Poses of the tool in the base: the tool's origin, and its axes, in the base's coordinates. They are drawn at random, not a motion.
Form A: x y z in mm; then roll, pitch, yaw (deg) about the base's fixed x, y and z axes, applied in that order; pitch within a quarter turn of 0, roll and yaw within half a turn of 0.
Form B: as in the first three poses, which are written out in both.
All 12 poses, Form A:
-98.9 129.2 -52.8 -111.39 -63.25 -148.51
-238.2 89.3 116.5 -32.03 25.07 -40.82
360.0 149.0 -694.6 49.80 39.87 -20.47
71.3 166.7 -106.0 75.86 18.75 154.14
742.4 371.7 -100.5 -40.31 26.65 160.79
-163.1 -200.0 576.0 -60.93 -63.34 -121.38
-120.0 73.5 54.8 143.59 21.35 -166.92
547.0 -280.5 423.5 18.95 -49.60 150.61
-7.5 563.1 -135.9 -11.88 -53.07 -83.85
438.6 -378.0 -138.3 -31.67 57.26 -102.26
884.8 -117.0 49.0 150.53 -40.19 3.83
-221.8 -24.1 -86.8 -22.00 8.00 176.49
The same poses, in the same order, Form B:
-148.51 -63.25 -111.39 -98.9 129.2 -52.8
-40.82 25.07 -32.03 -238.2 89.3 116.5
-20.47 39.87 49.80 360.0 149.0 -694.6
154.14 18.75 75.86 71.3 166.7 -106.0
160.79 26.65 -40.31 742.4 371.7 -100.5
-121.38 -63.34 -60.93 -163.1 -200.0 576.0
-166.92 21.35 143.59 -120.0 73.5 54.8
150.61 -49.60 18.95 547.0 -280.5 423.5
-83.85 -53.07 -11.88 -7.5 563.1 -135.9
-102.26 57.26 -31.67 438.6 -378.0 -138.3
3.83 -40.19 150.53 884.8 -117.0 49.0
176.49 8.00 -22.00 -221.8 -24.1 -86.8

